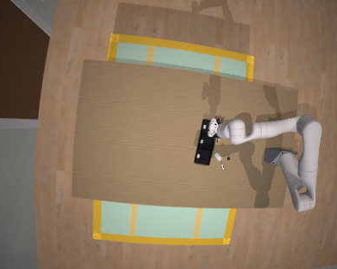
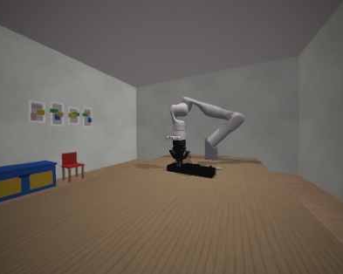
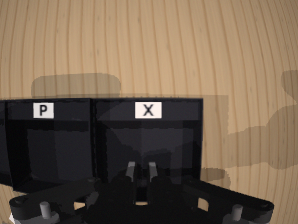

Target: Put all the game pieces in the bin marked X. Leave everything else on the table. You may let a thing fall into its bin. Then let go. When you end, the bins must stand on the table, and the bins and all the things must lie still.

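Now: hand 30 mm short of the joined black bins, 70 mm to the right of it and 20 mm above it. The rest, counted from my hand: yellow ring 80 mm behind, 90 mm to the left, 30 mm below; white die 40 mm behind, 50 mm to the left, 30 mm below; white domino 50 mm behind, 160 mm to the left, 30 mm below.
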